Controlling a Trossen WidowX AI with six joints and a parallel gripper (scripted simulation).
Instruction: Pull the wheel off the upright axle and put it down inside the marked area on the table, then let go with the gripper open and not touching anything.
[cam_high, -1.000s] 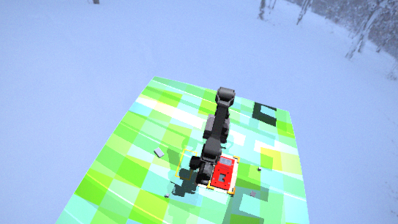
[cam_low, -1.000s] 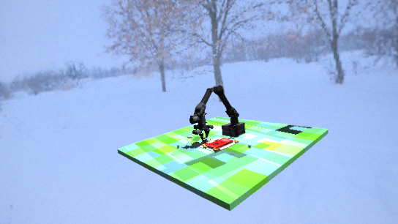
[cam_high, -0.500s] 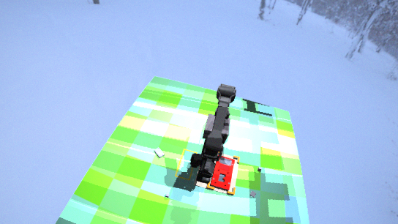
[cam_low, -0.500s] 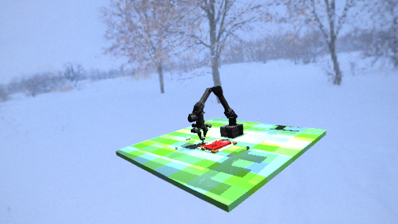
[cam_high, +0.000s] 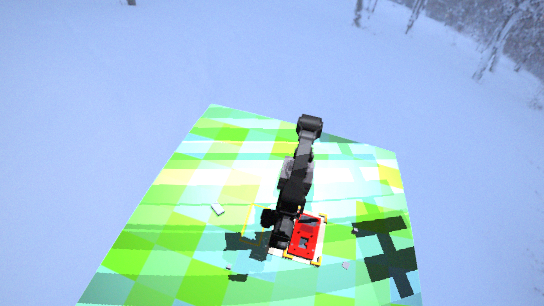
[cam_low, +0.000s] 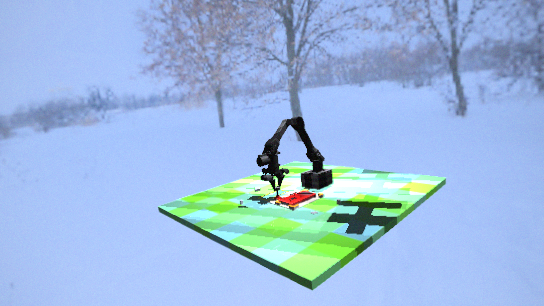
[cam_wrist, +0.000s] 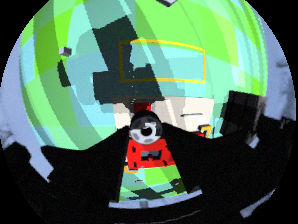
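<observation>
The dark axle stand is 4 cm below my gripper tip. The rest, counted from my gripper tip: small grey block 1 cm behind, 28 cm to the right, 6 cm below; wheel right at my gripper tip.
</observation>
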